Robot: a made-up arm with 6 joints. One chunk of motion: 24 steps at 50 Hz.
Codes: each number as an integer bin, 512 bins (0 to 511) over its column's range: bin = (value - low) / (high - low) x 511, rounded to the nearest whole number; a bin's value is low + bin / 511 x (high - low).
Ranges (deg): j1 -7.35..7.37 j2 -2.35..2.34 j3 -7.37..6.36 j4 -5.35..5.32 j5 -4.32..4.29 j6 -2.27..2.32
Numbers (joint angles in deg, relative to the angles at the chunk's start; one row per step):
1: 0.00 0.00 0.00 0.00 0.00 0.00
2: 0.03 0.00 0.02 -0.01 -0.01 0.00
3: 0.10 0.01 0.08 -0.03 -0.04 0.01
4: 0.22 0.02 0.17 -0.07 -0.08 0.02
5: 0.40 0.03 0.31 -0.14 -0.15 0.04
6: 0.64 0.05 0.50 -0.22 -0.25 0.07
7: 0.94 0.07 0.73 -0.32 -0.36 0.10
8: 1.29 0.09 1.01 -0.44 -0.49 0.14
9: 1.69 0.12 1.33 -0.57 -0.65 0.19
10: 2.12 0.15 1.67 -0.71 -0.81 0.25
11: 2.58 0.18 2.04 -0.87 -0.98 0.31
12: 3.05 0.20 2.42 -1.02 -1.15 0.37
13: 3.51 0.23 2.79 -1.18 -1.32 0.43
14: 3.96 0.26 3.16 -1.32 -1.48 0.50
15: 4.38 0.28 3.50 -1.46 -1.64 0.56
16: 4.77 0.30 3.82 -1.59 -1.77 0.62
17: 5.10 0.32 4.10 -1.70 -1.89 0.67
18: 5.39 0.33 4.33 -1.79 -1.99 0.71
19: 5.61 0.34 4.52 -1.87 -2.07 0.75
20: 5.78 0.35 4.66 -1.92 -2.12 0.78
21: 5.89 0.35 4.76 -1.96 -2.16 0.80
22: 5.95 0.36 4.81 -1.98 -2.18 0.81
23: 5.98 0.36 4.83 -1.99 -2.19 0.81
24: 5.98 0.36 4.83 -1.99 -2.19 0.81
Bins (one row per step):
1: 255 256 274 256 256 253
2: 256 256 275 256 256 253
3: 259 257 277 255 254 254
4: 263 258 281 253 252 255
5: 269 259 286 250 247 257
6: 277 261 293 246 242 261
7: 288 264 301 241 235 264
8: 300 266 312 235 227 268
9: 314 269 324 229 218 274
10: 329 272 336 222 208 281
11: 345 276 350 215 198 287
12: 361 278 364 207 188 294
13: 377 281 378 200 178 301
14: 393 284 392 193 169 308
15: 407 287 405 186 159 315
16: 421 289 416 180 151 322
17: 432 291 427 175 144 327
18: 442 292 435 170 138 332
19: 450 293 443 167 134 336
20: 456 294 448 164 131 340
21: 460 294 451 162 128 342
22: 462 295 453 161 127 343
23: 463 295 454 161 126 343
24: 463 295 454 161 126 343

